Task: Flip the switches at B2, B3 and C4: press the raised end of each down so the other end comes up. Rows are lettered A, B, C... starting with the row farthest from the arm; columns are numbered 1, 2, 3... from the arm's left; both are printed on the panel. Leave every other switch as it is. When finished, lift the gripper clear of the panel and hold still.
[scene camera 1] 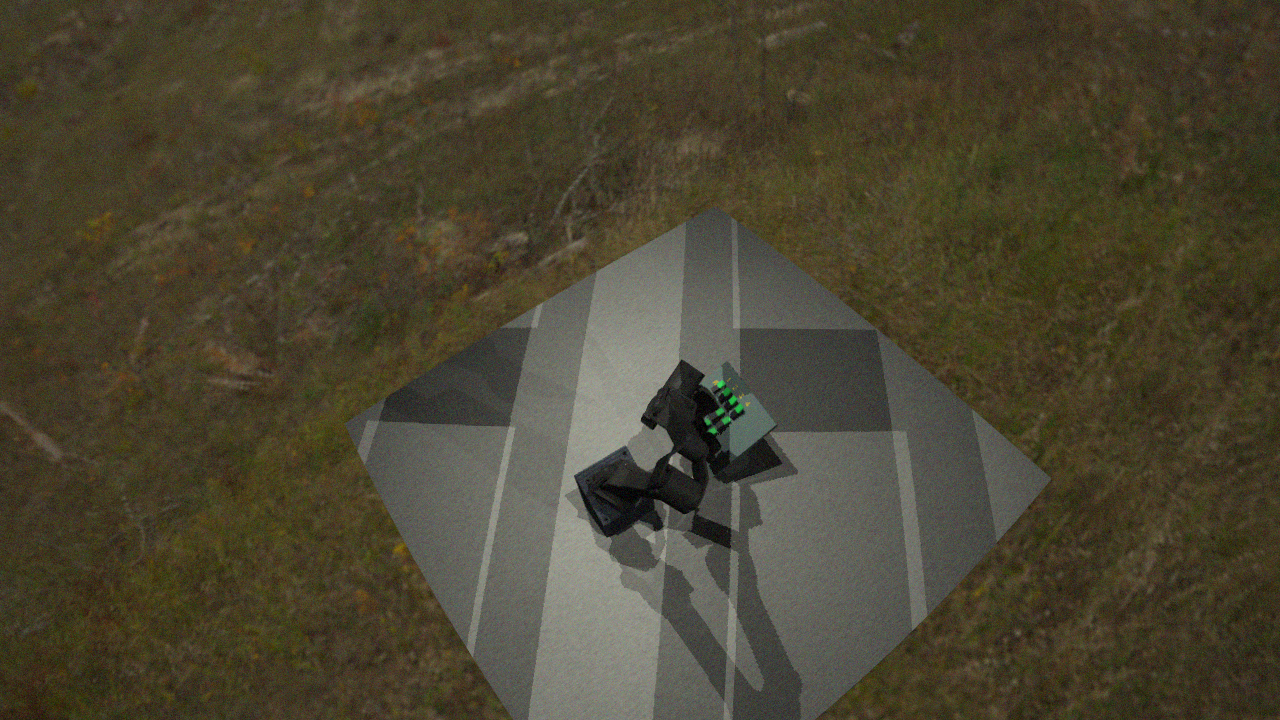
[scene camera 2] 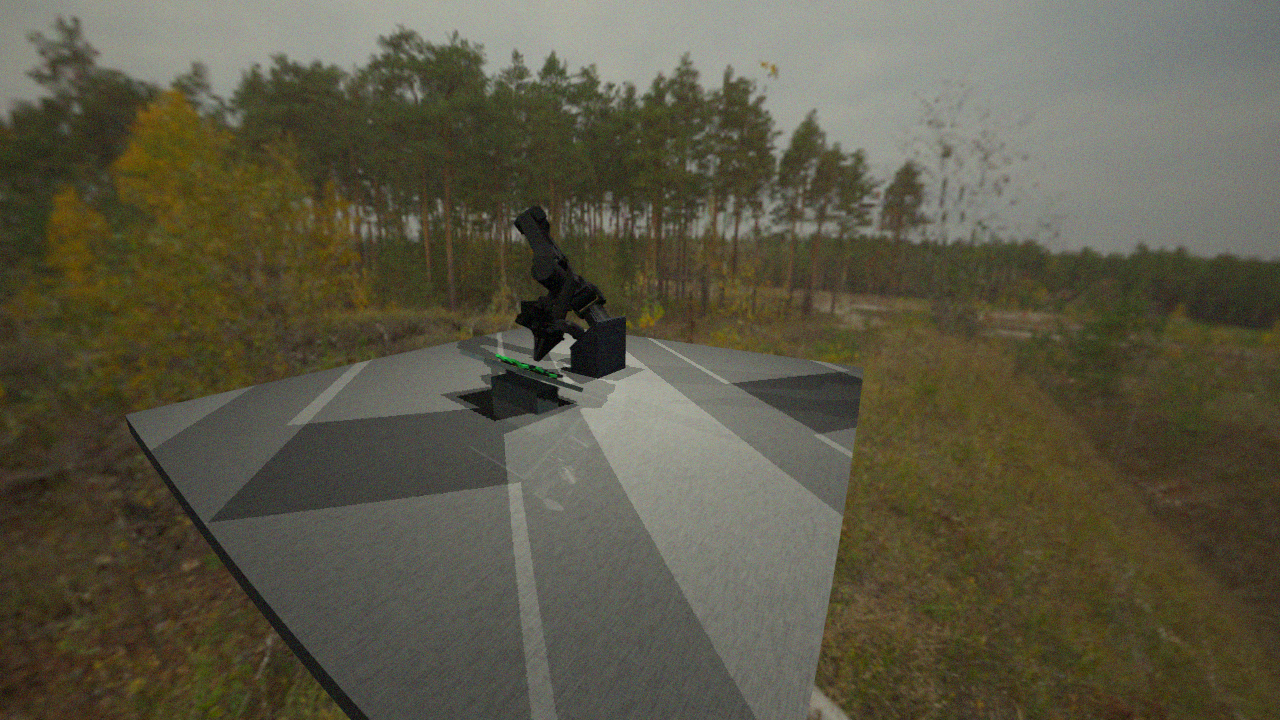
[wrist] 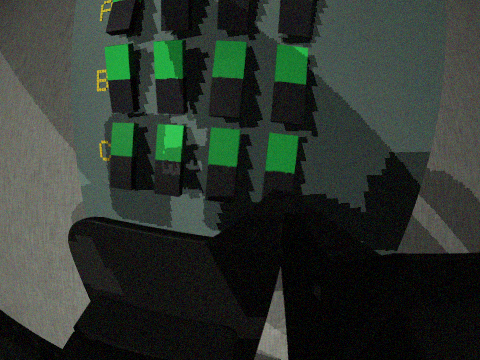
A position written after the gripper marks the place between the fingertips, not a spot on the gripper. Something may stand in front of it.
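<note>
Shut and holding nothing, the gripper appears in scene camera 1 (scene camera 1: 704, 433). Scene camera 2 shows the gripper (scene camera 2: 536, 361) as well. In the wrist view, the gripper (wrist: 280, 201) shares the scene with a rocker switch (wrist: 170, 59), a rocker switch (wrist: 228, 73) and a rocker switch (wrist: 281, 153).
</note>
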